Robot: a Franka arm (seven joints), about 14 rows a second.
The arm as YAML. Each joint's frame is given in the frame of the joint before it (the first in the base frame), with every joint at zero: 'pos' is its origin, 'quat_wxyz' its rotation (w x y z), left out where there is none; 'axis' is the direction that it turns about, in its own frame. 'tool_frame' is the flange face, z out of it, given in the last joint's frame.
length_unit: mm
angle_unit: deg
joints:
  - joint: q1
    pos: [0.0, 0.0, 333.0]
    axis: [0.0, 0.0, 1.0]
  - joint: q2
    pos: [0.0, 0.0, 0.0]
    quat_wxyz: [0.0, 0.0, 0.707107, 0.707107]
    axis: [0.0, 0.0, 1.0]
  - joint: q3
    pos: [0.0, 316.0, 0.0]
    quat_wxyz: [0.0, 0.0, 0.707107, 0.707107]
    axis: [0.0, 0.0, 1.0]
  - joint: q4
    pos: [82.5, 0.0, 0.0]
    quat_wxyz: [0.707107, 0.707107, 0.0, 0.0]
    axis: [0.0, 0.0, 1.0]
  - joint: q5
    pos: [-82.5, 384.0, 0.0]
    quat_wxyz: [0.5, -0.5, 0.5, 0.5]
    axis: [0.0, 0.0, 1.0]
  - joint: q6
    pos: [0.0, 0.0, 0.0]
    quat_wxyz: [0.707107, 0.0, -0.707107, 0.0]
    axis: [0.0, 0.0, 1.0]
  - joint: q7
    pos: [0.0, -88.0, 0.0]
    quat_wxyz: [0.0, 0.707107, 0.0, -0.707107]
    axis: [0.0, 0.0, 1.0]
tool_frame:
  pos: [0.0, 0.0, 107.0]
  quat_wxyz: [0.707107, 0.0, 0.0, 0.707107]
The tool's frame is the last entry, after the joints.
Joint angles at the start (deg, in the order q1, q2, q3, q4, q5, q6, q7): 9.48 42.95 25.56 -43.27 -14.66 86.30 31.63
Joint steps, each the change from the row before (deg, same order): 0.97 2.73 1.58 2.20 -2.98 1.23 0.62; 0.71 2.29 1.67 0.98 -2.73 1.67 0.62; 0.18 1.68 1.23 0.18 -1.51 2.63 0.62; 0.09 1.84 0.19 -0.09 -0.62 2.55 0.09; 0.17 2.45 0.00 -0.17 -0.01 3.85 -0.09; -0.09 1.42 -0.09 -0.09 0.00 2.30 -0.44; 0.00 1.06 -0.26 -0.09 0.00 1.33 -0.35; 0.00 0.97 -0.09 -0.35 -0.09 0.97 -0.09; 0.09 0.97 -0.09 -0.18 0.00 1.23 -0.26; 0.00 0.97 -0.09 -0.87 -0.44 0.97 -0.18; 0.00 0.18 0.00 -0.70 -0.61 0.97 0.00; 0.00 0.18 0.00 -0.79 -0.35 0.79 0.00; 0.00 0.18 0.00 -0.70 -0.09 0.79 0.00
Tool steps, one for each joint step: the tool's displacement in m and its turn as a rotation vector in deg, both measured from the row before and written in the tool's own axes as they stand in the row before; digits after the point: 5 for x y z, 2 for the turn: 0.00453 -0.01317 0.01369 -0.28 1.36 -0.52; 0.00261 -0.01353 0.01675 -0.21 1.03 -0.66; 0.00409 -0.00925 0.01414 0.80 1.25 -0.17; 0.00577 -0.00366 0.02084 0.54 0.57 -0.09; 0.00656 -0.00518 0.02830 1.43 0.70 -0.18; 0.00460 0.00041 0.01650 0.77 0.51 -0.23; 0.00249 0.00127 0.01360 0.19 0.09 -0.18; 0.00042 0.00026 0.01461 -0.02 -0.34 -0.12; 0.00057 -0.00085 0.01297 0.28 -0.04 -0.29; -0.00159 -0.00004 0.01864 -0.51 -0.59 -0.50; -0.00061 -0.00129 0.00637 -0.30 0.38 -0.42; -0.00155 -0.00161 0.00731 -0.21 0.01 -0.39; -0.00150 -0.00176 0.00660 0.04 -0.05 -0.29
